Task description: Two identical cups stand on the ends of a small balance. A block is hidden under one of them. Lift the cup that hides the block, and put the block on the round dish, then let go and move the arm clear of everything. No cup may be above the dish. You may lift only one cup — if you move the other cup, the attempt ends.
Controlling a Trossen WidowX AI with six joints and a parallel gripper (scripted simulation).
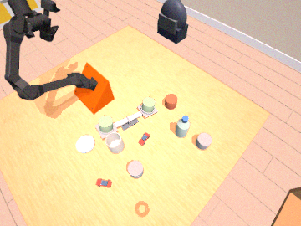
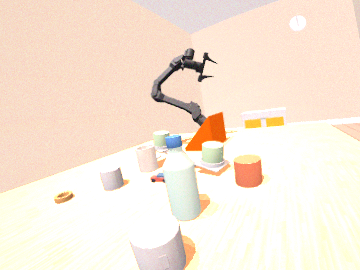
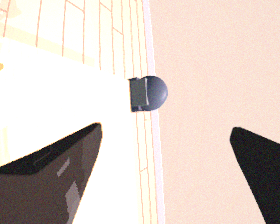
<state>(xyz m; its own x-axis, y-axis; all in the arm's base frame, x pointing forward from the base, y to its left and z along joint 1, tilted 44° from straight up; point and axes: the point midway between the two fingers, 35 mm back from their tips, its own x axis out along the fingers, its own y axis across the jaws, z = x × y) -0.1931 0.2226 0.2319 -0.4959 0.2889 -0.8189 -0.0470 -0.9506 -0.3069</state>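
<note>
Now: the pale green cup 510 mm ahead of my gripper tip, 370 mm below it and 150 mm to the left of it. Also, from my gripper tip: small balance 490 mm ahead, 410 mm below; then balance beam 480 mm ahead, 390 mm below; then pale block 500 mm ahead, 390 mm below, 130 mm to the left.
</note>
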